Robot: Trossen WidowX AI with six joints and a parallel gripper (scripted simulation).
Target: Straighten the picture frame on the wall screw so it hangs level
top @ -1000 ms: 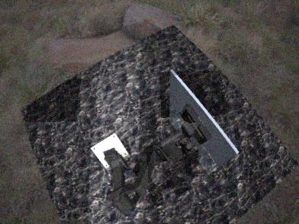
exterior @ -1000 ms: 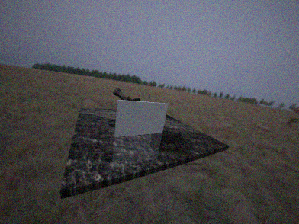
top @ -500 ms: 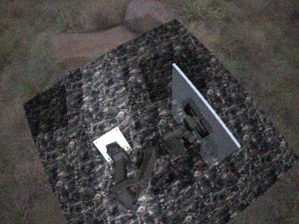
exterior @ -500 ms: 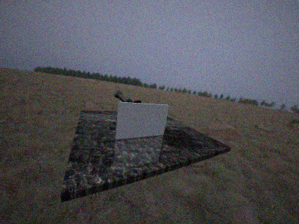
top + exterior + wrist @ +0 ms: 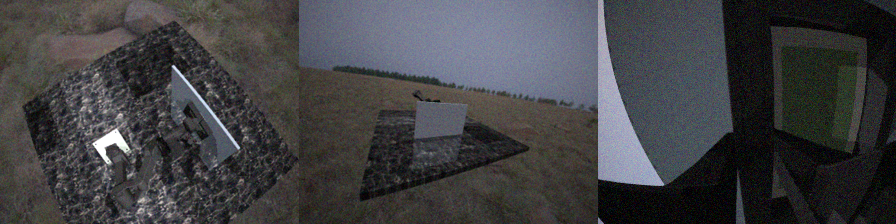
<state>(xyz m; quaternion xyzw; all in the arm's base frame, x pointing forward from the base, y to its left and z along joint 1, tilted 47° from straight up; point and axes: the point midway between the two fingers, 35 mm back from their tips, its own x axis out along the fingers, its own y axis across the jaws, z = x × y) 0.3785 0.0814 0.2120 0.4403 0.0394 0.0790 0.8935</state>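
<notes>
My gripper tip is 50 mm above the picture frame and 10 mm to the right of it. Also, from my gripper tip: wall panel (70 mm below, 30 mm to the left, 10 mm ahead).
</notes>
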